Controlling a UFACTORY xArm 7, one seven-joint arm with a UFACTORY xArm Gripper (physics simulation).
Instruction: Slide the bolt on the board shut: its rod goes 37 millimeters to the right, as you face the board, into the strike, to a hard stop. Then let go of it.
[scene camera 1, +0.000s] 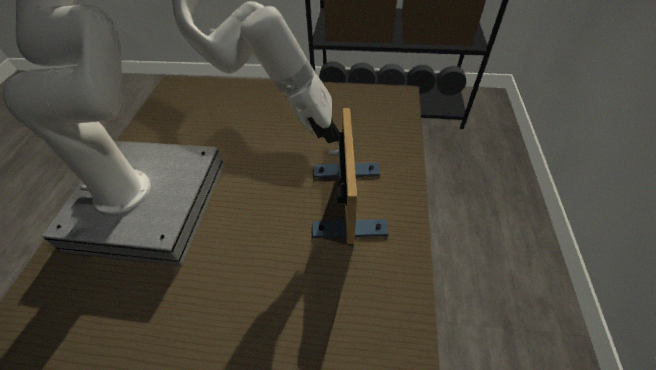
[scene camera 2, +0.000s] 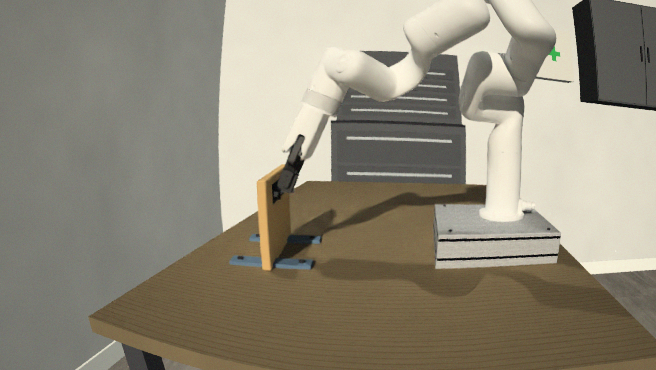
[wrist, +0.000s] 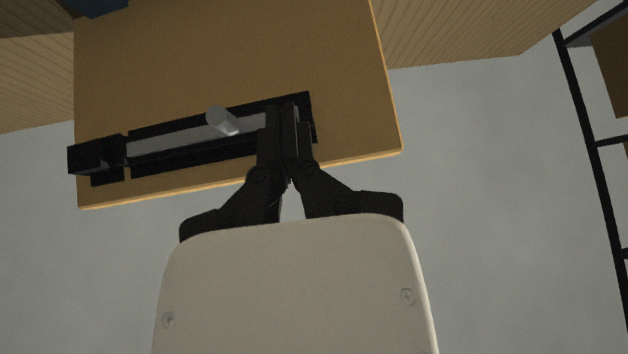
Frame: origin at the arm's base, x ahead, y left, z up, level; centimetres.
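Seen in the pictures: gripper, fingertip midpoint: (scene camera 1: 334, 139) (scene camera 2: 283, 189) (wrist: 285, 119); arm's base, origin of the base link: (scene camera 1: 122, 192) (scene camera 2: 501, 215).
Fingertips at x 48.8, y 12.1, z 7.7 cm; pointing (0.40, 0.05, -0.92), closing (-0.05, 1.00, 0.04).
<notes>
Pixels of each thing's top centre, then the offset from my fingertips to it. "pt": a spot on its surface instead. Level surfaces: height alone.
- upright orange board, middle of its top: (wrist: 227, 183) (scene camera 2: 274, 171) (scene camera 1: 348, 146) dx +3.4, dy -5.3, dz +2.9 cm
- grey rod, middle of its top: (wrist: 211, 140) dx +1.8, dy -5.5, dz -0.1 cm
- round grey knob, middle of its top: (wrist: 225, 131) dx +0.0, dy -3.8, dz +0.1 cm
- black strike, surface spot: (wrist: 85, 159) (scene camera 1: 336, 192) pt dx +1.5, dy -14.9, dz -0.3 cm
- wooden table, its level: dz -14.7 cm
The upright orange board (scene camera 1: 351, 215) (scene camera 2: 265, 225) (wrist: 225, 60) carries the bolt. In the wrist view the grey rod (wrist: 170, 140) lies along its black base, with the round grey knob (wrist: 222, 121) sticking out; the knob also shows in scene camera 1 (scene camera 1: 333, 152). The black strike (wrist: 85, 159) (scene camera 1: 341, 195) sits at the board's other end, left in the wrist view. The rod shows up to the strike's near side; how far it reaches inside is hidden. My gripper (scene camera 1: 336, 136) (scene camera 2: 280, 189) (wrist: 285, 119) is shut and empty, at the rod's end away from the strike, apart from the knob.
Blue feet (scene camera 1: 370, 228) (scene camera 2: 295, 263) hold the board on the wooden table (scene camera 1: 225, 300) (scene camera 2: 350, 320). The arm's grey base block (scene camera 1: 150, 230) (scene camera 2: 495, 250) stands opposite the board's bolt side. A black rack (scene camera 1: 400, 49) stands beyond the table.
</notes>
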